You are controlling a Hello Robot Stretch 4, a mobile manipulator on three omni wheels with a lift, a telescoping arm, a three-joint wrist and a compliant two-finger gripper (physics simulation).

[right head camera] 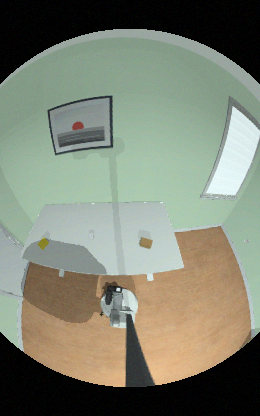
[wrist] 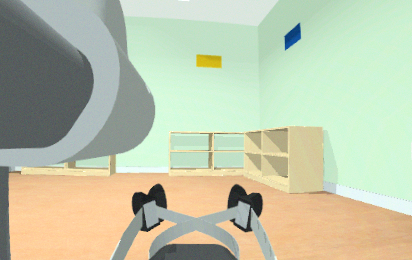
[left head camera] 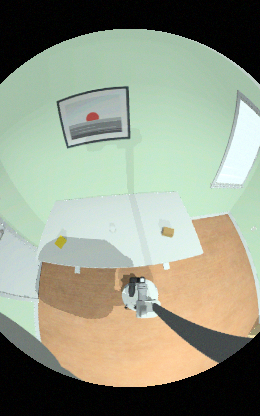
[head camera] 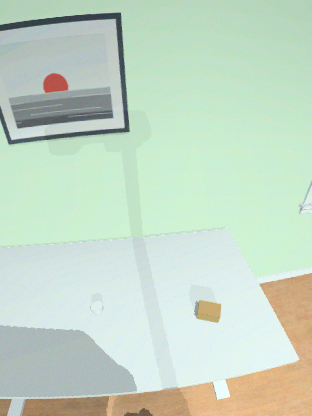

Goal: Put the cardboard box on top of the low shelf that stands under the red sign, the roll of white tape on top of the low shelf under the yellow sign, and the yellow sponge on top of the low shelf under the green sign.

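The cardboard box lies on the right part of the white table. The small white tape roll is near the table's middle. The yellow sponge lies at the table's left end. My gripper is open and empty, its fingertips apart in the wrist view, away from the table. The yellow sign hangs above a low shelf in the wrist view. The red and green signs do not show.
Another low shelf stands under the blue sign. Part of a further shelf shows at the left. My base stands close to the table's front edge. A framed picture hangs behind the table, a window to its right.
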